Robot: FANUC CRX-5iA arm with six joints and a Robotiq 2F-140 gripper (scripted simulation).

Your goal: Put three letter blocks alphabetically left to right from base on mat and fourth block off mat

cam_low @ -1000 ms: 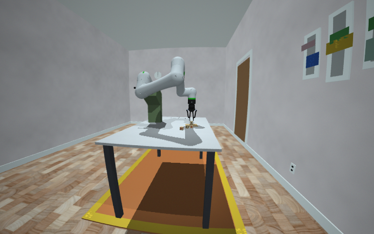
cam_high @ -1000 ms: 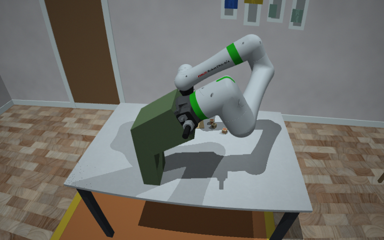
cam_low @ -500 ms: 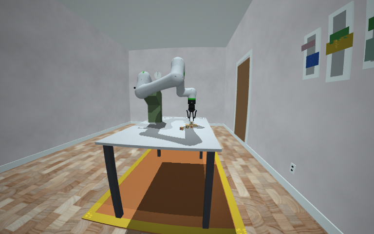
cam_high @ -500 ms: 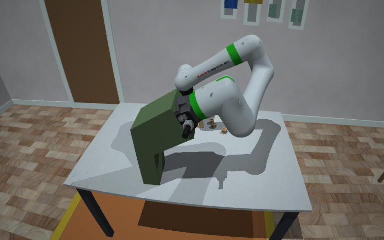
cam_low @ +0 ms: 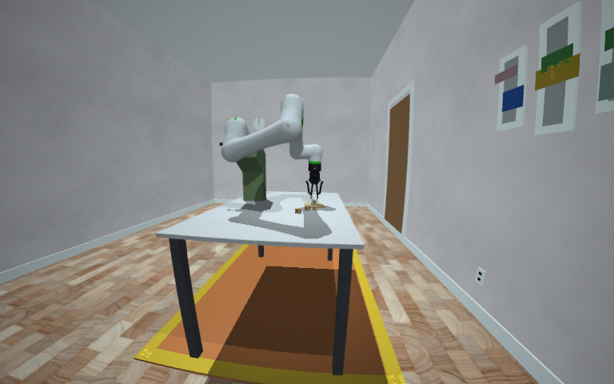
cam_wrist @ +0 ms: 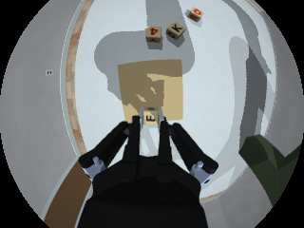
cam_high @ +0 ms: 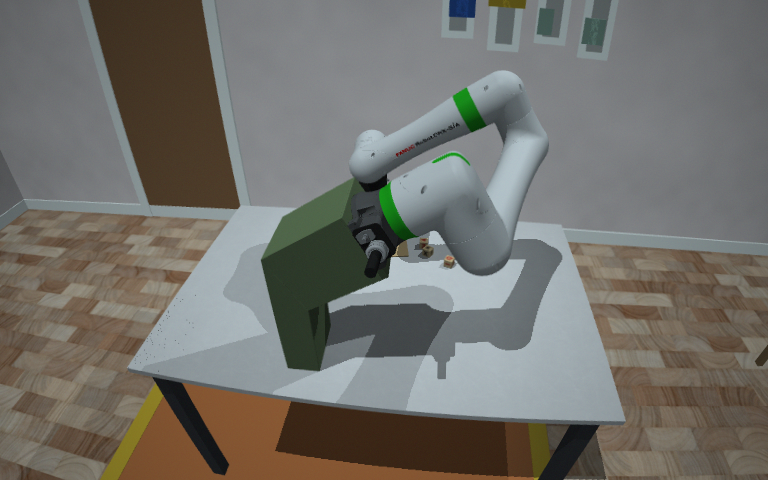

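Right now the tan mat is 5 cm to the right of my hand and 4 cm below it.
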